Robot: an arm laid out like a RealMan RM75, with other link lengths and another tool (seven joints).
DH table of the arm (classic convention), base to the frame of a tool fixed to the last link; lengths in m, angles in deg. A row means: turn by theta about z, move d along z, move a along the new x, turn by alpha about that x. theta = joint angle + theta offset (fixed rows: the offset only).
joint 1: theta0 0  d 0.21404  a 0  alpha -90
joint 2: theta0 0  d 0  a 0  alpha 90
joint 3: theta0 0  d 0.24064  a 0  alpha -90
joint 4: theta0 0  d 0  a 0  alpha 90
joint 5: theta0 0  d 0.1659  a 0  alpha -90
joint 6: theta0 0  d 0  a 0  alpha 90
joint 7: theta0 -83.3  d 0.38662  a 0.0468  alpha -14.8
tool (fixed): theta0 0  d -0.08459  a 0  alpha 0
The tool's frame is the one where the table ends.
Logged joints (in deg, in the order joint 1, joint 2, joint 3, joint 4, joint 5, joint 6, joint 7), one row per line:
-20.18 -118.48 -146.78 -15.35 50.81 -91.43 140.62
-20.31 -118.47 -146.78 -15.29 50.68 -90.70 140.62
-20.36 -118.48 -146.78 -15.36 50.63 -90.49 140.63
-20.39 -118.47 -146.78 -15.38 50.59 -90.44 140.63
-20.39 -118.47 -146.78 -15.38 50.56 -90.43 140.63
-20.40 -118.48 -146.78 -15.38 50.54 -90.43 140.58
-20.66 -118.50 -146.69 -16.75 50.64 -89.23 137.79
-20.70 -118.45 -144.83 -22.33 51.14 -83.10 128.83
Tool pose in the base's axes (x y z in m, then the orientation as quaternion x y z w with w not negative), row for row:
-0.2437 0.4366 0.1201 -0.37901 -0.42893 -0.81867 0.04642
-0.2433 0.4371 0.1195 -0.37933 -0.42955 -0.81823 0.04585
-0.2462 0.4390 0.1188 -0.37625 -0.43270 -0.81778 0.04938
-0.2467 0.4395 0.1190 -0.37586 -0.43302 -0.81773 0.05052
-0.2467 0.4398 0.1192 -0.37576 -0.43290 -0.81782 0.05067
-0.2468 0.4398 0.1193 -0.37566 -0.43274 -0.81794 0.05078
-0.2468 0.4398 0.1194 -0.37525 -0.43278 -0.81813 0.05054
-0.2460 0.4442 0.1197 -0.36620 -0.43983 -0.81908 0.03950
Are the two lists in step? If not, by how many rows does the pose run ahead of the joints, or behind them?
The pose runs 1 row behind the joints: the pose in row i belongs to the joints in row i - 1.
